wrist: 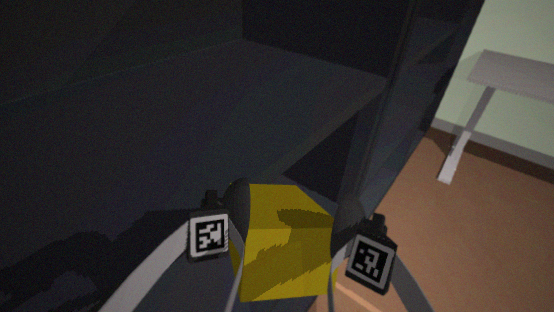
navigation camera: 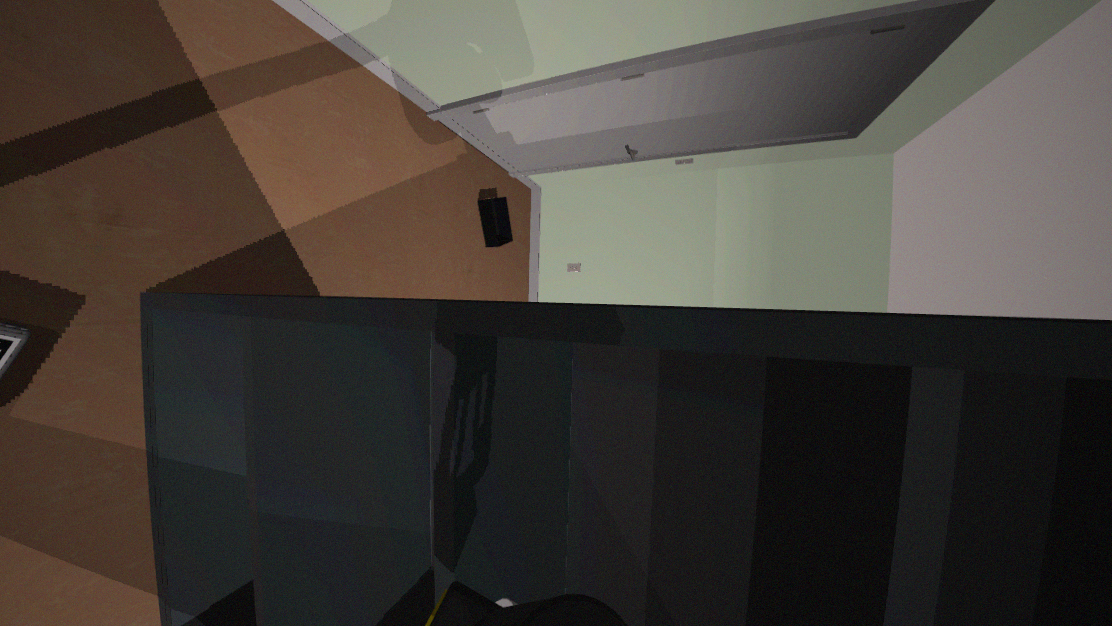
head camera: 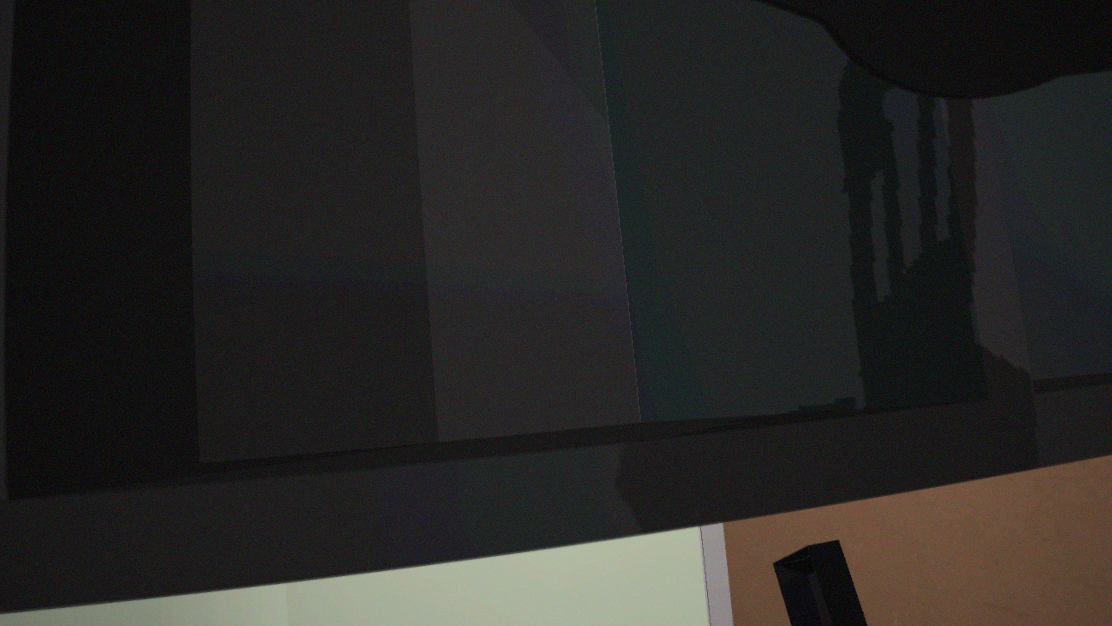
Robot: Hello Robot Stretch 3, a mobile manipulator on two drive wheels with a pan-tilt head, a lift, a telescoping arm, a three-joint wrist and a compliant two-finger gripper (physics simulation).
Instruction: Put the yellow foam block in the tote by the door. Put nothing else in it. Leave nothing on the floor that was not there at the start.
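Frame: origin at the robot's base, x down, y left, z ahead, level; centimetres.
Where they show: gripper, fingertip midpoint: (wrist: 293, 207).
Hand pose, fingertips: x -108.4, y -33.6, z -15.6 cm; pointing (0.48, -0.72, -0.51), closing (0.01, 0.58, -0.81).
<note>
After its pixels a point has its place.
The yellow foam block (wrist: 287, 250) {x -108.2, y -31.0, z -13.7 cm} is held between the two fingertips of my gripper (wrist: 293, 207) {x -108.4, y -33.6, z -15.6 cm}, which is shut on it in the wrist view, in front of the dark shelf unit. A thin yellow sliver of the block (navigation camera: 436, 608) {x -105.1, y -32.5, z -11.0 cm} shows at the bottom edge of the navigation view; the fingers are hidden there. In the head view the block and fingers do not show. A small black box (head camera: 820, 583) {x -9.7, y -147.6, z 120.5 cm} (navigation camera: 494, 221) {x -9.9, y -143.3, z 124.9 cm} stands on the floor near the grey door (navigation camera: 700, 104) {x -129.6, y -112.4, z 159.5 cm}; it may be the tote, but I cannot tell what is inside.
The large dark shelf unit (head camera: 544, 497) {x -122.5, y -30.7, z 17.0 cm} (navigation camera: 529, 320) {x -109.1, y -30.6, z 17.2 cm} (wrist: 385, 120) fills much of all views. A table (wrist: 515, 75) {x -72.0, y -91.5, z -201.2 cm} with a pale leg stands by the wall beyond its edge. A pale-framed object (navigation camera: 9, 346) {x -16.1, y -15.4, z 1.2 cm} shows at the far left of the navigation view.
</note>
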